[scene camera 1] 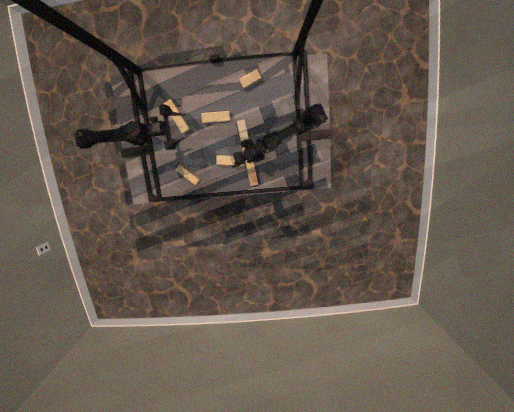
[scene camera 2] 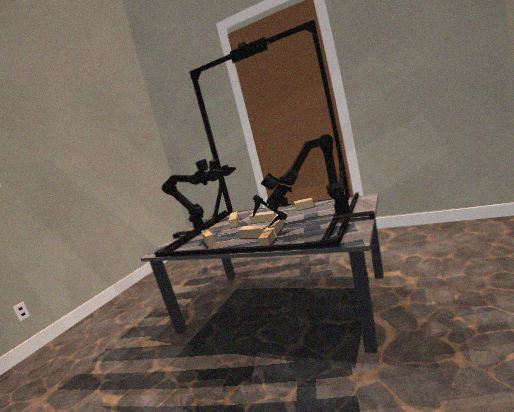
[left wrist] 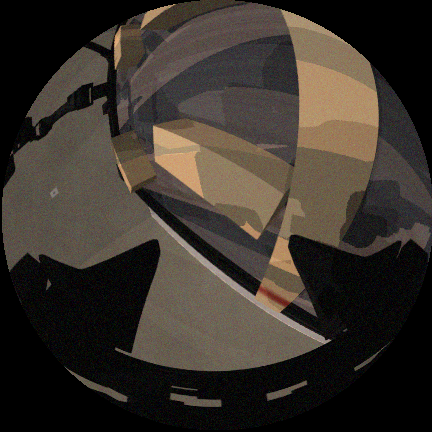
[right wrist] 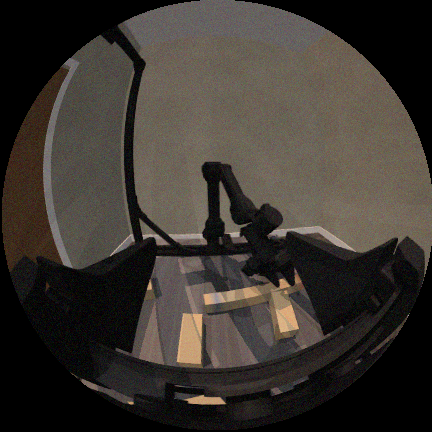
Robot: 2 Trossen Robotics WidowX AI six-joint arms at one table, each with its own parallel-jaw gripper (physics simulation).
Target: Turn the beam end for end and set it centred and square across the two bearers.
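Frame: origin at the left arm's base, x ahead, y left, z up, level; millimetres.
Seen in the pictures: left gripper, between the fingertips: point(scene camera 2: 260, 221) point(left wrist: 225, 244) point(right wrist: 284, 285); right gripper, between the fingertips: point(scene camera 1: 186, 125) point(scene camera 2: 231, 169) point(right wrist: 222, 241); left arm's base, origin of its link: point(scene camera 2: 343, 212) point(right wrist: 212, 247); right arm's base, origin of its link: point(scene camera 2: 199, 228) point(left wrist: 108, 87).
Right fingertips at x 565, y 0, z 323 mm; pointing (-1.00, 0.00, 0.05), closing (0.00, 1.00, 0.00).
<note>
Offsets run from my right fingertips to a thing's top centre. "pt": to the spot under its first point. Level surfaces: height alone.
The beam {299 mm down, 238 mm back, 146 mm left} point(scene camera 1: 242, 127) point(scene camera 2: 275, 228) point(left wrist: 334, 120) point(right wrist: 238, 297) is a long pale plank with a red band near one end. It lies flat on the table, and its middle is hidden under my left gripper in scene camera 1. Two short bearer blocks lie beside it, one {296 mm down, 81 mm back, 67 mm right} point(scene camera 1: 215, 117) point(scene camera 2: 262, 217) point(right wrist: 189, 338) farther back and one {296 mm down, 136 mm back, 176 mm left} point(scene camera 1: 225, 160) point(scene camera 2: 251, 230) point(left wrist: 201, 169) point(right wrist: 285, 316) at the beam's side; I cannot tell whether that one touches the beam. My left gripper point(scene camera 1: 244, 152) point(scene camera 2: 264, 218) point(left wrist: 225, 244) is open, low, with the beam between its fingers. My right gripper point(scene camera 1: 169, 127) point(scene camera 2: 227, 168) point(right wrist: 222, 241) is open and raised at the left.
Three more wooden blocks lie on the table {343 mm down} point(scene camera 1: 317, 78) point(scene camera 2: 363, 230): one at the back {pt 295 mm down, 288 mm back, 246 mm right} point(scene camera 1: 250, 78) point(scene camera 2: 304, 203), one under the right gripper point(scene camera 1: 177, 116) point(scene camera 2: 233, 218), one near the front left point(scene camera 1: 187, 174) point(scene camera 2: 208, 238). A black frame rail point(scene camera 1: 223, 193) point(scene camera 2: 280, 247) borders the work area.
</note>
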